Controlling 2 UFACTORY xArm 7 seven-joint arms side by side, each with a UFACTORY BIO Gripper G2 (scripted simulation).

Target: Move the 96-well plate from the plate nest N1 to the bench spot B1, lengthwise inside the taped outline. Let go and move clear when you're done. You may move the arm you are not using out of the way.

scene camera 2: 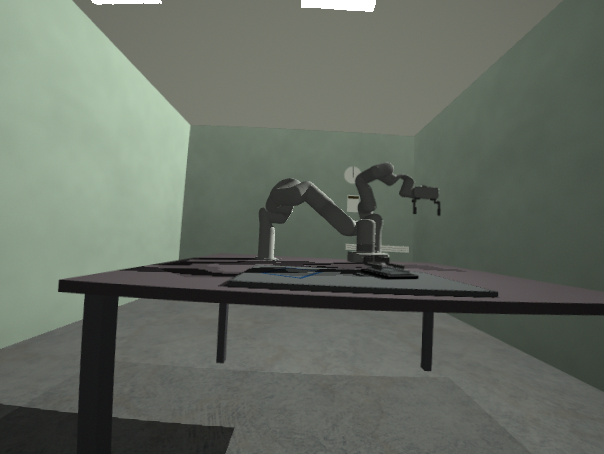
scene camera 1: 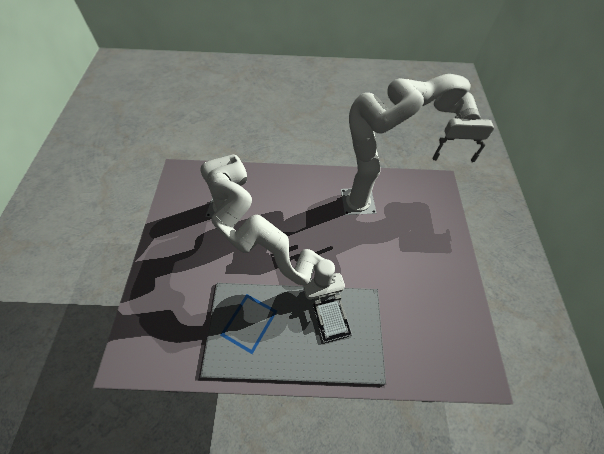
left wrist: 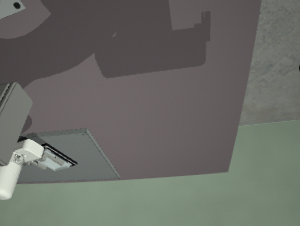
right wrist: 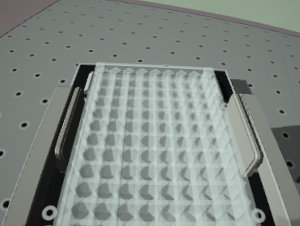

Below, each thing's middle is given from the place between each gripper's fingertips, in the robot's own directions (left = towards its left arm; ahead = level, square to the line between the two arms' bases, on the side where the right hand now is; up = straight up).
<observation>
Right now the white 96-well plate [right wrist: 172,137] is 10 mm below my right hand.
The white 96-well plate is 560 mm ahead of my left hand, 550 mm to the right of it and 320 mm below it.
</observation>
